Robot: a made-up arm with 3 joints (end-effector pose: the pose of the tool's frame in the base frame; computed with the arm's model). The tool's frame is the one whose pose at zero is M. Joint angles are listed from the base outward.
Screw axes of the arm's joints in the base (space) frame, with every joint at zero. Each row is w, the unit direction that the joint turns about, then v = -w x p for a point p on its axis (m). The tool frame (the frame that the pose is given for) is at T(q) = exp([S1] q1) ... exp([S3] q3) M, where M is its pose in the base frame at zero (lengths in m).
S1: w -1 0 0 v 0 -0.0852 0
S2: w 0 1 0 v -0.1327 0 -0.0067
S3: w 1 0 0 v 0 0.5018 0.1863
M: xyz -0.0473 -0.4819 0.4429 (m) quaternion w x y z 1 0 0 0
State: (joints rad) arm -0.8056 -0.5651 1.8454
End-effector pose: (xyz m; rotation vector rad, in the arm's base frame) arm -0.0948 -0.1141 0.1262 2.5587 -0.6646 0.3804
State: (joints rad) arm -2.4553 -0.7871 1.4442
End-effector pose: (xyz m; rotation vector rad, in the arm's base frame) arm -0.0838 0.0853 -0.0713 -2.2315 0.8725 0.4830
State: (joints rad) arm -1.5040 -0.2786 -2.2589
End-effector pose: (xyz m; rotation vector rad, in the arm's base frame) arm -0.2203 -0.6482 0.0844 -0.7499 0.0872 -0.2716
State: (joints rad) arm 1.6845 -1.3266 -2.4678
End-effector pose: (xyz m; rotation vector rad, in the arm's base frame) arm -0.5983 0.1512 0.0599 1.7594 1.4522 0.5997
